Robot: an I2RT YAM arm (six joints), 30 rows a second.
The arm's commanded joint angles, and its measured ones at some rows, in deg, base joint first. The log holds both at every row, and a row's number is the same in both.
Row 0, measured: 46.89, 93.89, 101.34, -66.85, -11.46, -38.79
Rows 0 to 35, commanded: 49.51, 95.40, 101.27, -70.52, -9.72, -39.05; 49.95, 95.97, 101.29, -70.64, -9.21, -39.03; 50.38, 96.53, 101.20, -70.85, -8.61, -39.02; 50.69, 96.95, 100.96, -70.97, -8.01, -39.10; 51.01, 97.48, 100.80, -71.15, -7.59, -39.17; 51.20, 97.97, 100.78, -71.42, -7.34, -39.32; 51.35, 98.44, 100.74, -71.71, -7.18, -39.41; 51.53, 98.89, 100.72, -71.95, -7.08, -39.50; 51.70, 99.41, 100.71, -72.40, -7.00, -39.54; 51.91, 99.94, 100.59, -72.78, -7.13, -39.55; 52.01, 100.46, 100.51, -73.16, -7.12, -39.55; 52.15, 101.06, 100.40, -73.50, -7.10, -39.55; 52.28, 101.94, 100.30, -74.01, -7.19, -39.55; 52.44, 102.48, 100.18, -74.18, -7.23, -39.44; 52.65, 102.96, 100.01, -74.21, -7.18, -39.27; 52.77, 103.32, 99.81, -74.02, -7.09, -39.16; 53.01, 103.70, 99.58, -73.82, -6.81, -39.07; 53.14, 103.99, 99.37, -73.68, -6.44, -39.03; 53.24, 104.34, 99.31, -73.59, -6.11, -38.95; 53.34, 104.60, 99.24, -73.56, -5.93, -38.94; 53.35, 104.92, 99.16, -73.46, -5.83, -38.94; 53.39, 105.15, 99.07, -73.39, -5.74, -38.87; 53.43, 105.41, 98.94, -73.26, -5.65, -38.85; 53.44, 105.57, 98.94, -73.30, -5.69, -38.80; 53.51, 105.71, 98.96, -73.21, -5.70, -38.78; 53.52, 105.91, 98.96, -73.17, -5.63, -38.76; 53.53, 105.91, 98.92, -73.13, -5.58, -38.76; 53.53, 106.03, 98.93, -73.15, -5.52, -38.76; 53.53, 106.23, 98.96, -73.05, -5.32, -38.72; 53.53, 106.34, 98.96, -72.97, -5.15, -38.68; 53.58, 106.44, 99.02, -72.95, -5.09, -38.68; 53.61, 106.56, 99.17, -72.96, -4.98, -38.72; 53.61, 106.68, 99.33, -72.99, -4.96, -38.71; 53.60, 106.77, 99.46, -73.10, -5.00, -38.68; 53.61, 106.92, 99.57, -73.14, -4.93, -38.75; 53.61, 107.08, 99.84, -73.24, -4.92, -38.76
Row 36, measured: 52.99, 105.91, 99.09, -72.95, -5.45, -38.92
